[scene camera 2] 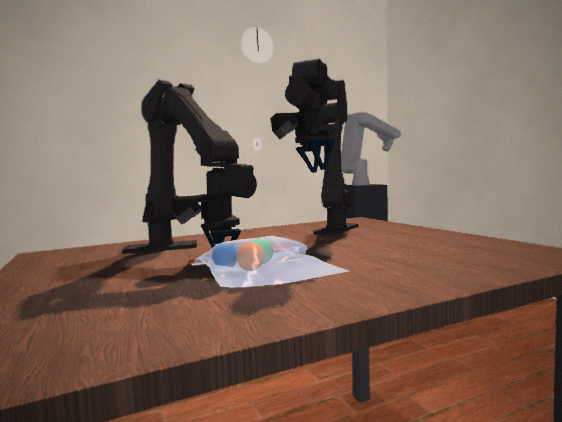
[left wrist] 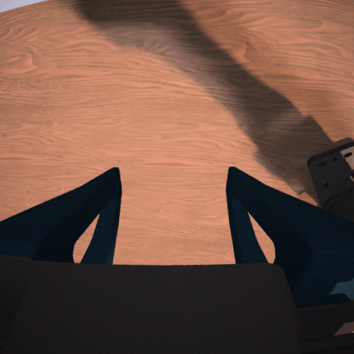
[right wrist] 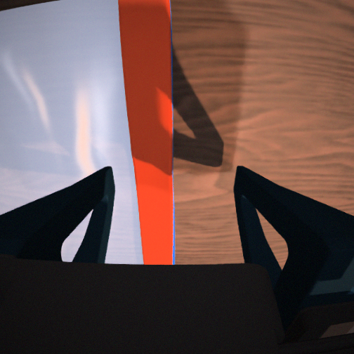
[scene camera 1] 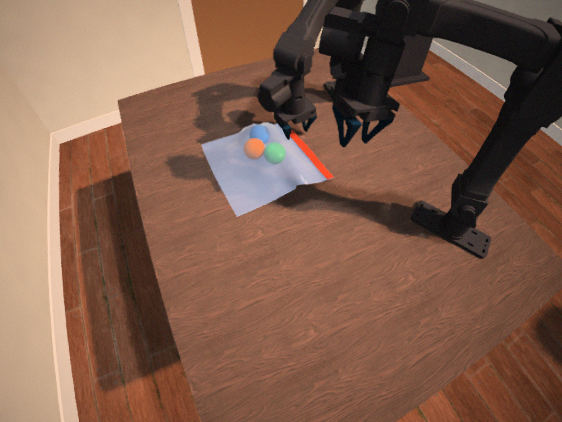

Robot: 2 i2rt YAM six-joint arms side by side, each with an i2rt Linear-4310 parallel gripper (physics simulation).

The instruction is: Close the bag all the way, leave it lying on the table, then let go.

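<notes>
A translucent bag (scene camera 1: 240,190) (scene camera 2: 300,272) (left wrist: 20,4) (right wrist: 55,100) lies on the table, with a blue ball (scene camera 1: 259,134) (scene camera 2: 224,255), an orange ball (scene camera 1: 254,148) (scene camera 2: 249,256) and a green ball (scene camera 1: 275,153) (scene camera 2: 264,247) inside. A red strip (scene camera 1: 312,156) (right wrist: 155,200) runs along its mouth edge, with a thin blue line on the outer side. My right gripper (scene camera 1: 297,133) (scene camera 2: 222,243) (right wrist: 174,177) is open, low over the strip, one finger on each side of it in the right wrist view. My left gripper (scene camera 1: 355,143) (scene camera 2: 319,170) (left wrist: 173,178) is open, empty, higher and apart from the bag.
The left arm's base plate (scene camera 1: 475,242) (left wrist: 326,175) (scene camera 2: 345,228) is fixed to the wooden table (scene camera 1: 300,300) (scene camera 2: 125,325). The right arm's base plate (scene camera 2: 135,248) stands at the back left in scene camera 2. A pale arm (scene camera 2: 354,145) stands on a dark block (scene camera 2: 372,200) behind.
</notes>
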